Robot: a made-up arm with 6 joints. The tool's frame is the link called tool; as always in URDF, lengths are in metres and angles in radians.
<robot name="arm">
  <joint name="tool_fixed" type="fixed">
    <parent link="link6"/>
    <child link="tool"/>
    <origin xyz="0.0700 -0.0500 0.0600" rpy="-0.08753 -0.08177 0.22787"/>
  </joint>
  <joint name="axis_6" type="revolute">
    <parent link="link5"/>
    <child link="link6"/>
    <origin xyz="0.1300 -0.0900 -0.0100" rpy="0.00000 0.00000 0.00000"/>
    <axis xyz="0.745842 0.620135 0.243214"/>
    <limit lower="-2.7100" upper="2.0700"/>
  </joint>
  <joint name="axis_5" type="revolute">
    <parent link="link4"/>
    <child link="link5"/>
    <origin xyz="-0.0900 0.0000 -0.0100" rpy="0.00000 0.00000 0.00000"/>
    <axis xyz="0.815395 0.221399 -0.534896"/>
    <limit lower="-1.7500" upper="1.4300"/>
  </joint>
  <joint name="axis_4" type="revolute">
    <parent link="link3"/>
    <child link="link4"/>
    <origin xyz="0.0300 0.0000 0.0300" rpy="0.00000 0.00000 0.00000"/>
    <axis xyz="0 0 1"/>
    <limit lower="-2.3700" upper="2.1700"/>
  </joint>
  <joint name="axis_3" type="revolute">
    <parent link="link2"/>
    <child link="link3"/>
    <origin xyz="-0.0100 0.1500 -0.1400" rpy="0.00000 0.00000 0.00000"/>
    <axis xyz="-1 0 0"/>
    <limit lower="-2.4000" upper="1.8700"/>
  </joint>
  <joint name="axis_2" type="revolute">
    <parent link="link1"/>
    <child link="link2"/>
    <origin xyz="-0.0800 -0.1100 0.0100" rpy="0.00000 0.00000 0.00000"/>
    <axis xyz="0 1 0"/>
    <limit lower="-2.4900" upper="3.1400"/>
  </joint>
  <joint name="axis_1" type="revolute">
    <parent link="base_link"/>
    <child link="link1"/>
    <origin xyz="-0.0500 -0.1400 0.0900" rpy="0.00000 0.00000 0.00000"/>
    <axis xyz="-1 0 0"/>
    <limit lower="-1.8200" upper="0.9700"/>
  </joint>
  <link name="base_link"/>
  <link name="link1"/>
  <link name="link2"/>
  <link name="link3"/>
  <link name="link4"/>
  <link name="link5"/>
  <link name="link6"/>
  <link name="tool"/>
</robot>
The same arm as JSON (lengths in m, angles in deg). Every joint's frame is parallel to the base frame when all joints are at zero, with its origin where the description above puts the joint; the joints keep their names.
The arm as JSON. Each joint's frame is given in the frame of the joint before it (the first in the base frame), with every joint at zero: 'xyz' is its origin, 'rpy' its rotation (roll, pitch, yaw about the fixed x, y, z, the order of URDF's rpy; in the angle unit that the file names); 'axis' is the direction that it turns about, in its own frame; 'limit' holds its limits. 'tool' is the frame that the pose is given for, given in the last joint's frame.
{"units": {"length": "m", "angle": "deg"}, "joints": [{"name": "axis_1", "type": "revolute", "origin": {"xyz": [-0.05, -0.14, 0.09], "rpy": [0.0, 0.0, 0.0]}, "axis": [-1.0, 0.0, 0.0], "limit": {"lower": -104.28, "upper": 55.58}}, {"name": "axis_2", "type": "revolute", "origin": {"xyz": [-0.08, -0.11, 0.01], "rpy": [0.0, 0.0, 0.0]}, "axis": [0.0, 1.0, 0.0], "limit": {"lower": -142.67, "upper": 179.91}}, {"name": "axis_3", "type": "revolute", "origin": {"xyz": [-0.01, 0.15, -0.14], "rpy": [0.0, 0.0, 0.0]}, "axis": [-1.0, 0.0, 0.0], "limit": {"lower": -137.51, "upper": 107.14}}, {"name": "axis_4", "type": "revolute", "origin": {"xyz": [0.03, 0.0, 0.03], "rpy": [0.0, 0.0, 0.0]}, "axis": [0.0, 0.0, 1.0], "limit": {"lower": -135.79, "upper": 124.33}}, {"name": "axis_5", "type": "revolute", "origin": {"xyz": [-0.09, 0.0, -0.01], "rpy": [0.0, 0.0, 0.0]}, "axis": [0.815395, 0.221399, -0.534896], "limit": {"lower": -100.27, "upper": 81.93}}, {"name": "axis_6", "type": "revolute", "origin": {"xyz": [0.13, -0.09, -0.01], "rpy": [0.0, 0.0, 0.0]}, "axis": [0.745842, 0.620135, 0.243214], "limit": {"lower": -155.27, "upper": 118.6}}], "tool": {"origin": {"xyz": [0.07, -0.05, 0.06], "rpy": [-5.02, -4.69, 13.06]}}}
